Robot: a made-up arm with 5 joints. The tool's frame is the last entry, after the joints.
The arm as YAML. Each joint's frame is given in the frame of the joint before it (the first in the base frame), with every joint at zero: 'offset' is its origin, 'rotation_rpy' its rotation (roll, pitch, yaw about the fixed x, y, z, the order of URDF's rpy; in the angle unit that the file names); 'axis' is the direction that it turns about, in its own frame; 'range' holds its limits. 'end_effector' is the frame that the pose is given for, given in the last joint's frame.
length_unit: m
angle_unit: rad
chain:
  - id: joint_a
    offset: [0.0, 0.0, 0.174]
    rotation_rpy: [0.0, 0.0, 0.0]
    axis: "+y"
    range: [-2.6, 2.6]
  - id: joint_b
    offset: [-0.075, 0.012, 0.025]
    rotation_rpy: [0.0, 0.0, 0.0]
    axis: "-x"
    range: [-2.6, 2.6]
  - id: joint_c
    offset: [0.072, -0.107, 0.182]
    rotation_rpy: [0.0, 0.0, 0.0]
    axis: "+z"
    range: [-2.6, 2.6]
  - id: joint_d
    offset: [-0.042, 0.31, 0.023]
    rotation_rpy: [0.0, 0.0, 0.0]
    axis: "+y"
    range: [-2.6, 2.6]
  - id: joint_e
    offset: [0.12, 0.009, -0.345]
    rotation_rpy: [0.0, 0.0, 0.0]
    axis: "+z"
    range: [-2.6, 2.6]
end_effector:
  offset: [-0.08, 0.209, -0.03]
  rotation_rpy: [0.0, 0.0, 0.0]
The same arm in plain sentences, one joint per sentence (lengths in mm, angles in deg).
The arm has five revolute joints in a row. What follows holds with every joint at zero, and every direction is one of the base frame's.
Joint 1 is mounted 174.0 mm along +z from the base frame's origin and rotates about +y, from -148.97 to 148.97 deg.
Joint 2 is mounted 75.0 mm along -x and 12.0 mm along +y and 25.0 mm along +z from joint 1 and rotates about -x, from -148.97 to 148.97 deg.
Joint 3 is mounted 72.0 mm along +x and 107.0 mm along -y and 182.0 mm along +z from joint 2 and rotates about +z, from -148.97 to 148.97 deg.
Joint 4 is mounted 42.0 mm along -x and 310.0 mm along +y and 23.0 mm along +z from joint 3 and rotates about +y, from -148.97 to 148.97 deg.
Joint 5 is mounted 120.0 mm along +x and 9.0 mm along +y and 345.0 mm along -z from joint 4 and rotates about +z, from -148.97 to 148.97 deg.
The tool frame, which is the frame that the pose is given for, is mounted 80.0 mm along -x and 209.0 mm along +y and 30.0 mm along -z from joint 5; its axes are parallel to the base frame's.

